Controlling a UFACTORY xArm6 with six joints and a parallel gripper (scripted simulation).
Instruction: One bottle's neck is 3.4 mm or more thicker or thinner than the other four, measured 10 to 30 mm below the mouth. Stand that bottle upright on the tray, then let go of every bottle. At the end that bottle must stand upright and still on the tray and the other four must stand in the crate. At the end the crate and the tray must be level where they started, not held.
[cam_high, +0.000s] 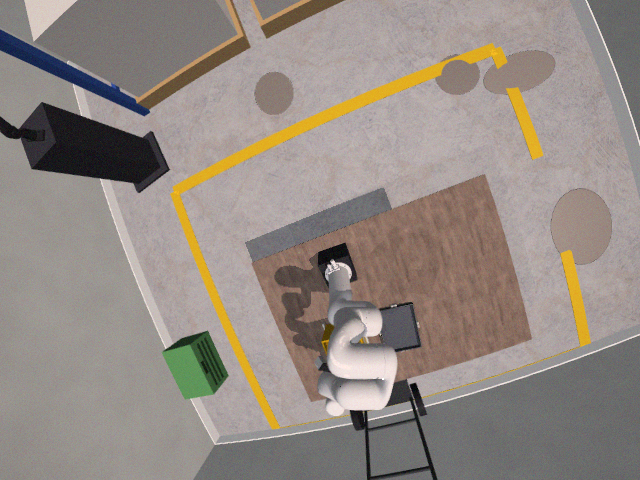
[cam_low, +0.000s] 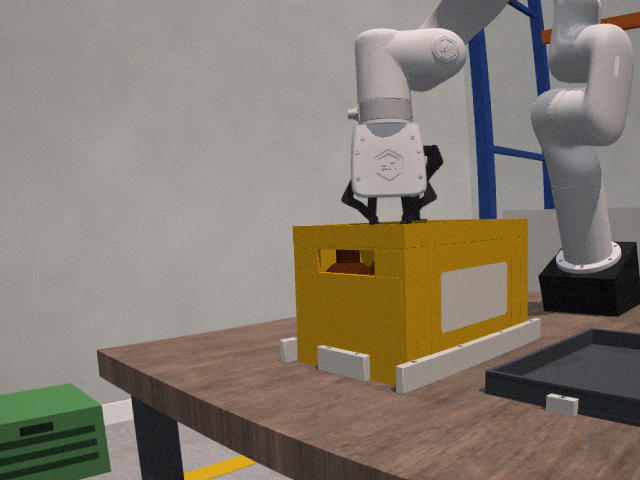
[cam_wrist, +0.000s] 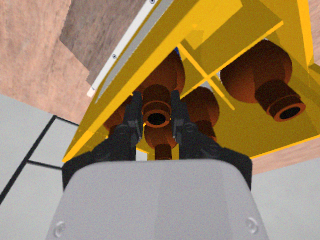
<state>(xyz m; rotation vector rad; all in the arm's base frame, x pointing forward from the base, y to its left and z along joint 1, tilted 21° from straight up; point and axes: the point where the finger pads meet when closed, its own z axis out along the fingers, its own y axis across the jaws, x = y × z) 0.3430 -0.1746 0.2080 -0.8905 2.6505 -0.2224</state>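
The yellow crate is 70 mm below my hand and 50 mm to the left of it. From my hand the other things lie so: dark tray: 320 mm to the left, 150 mm below, 30 mm ahead.
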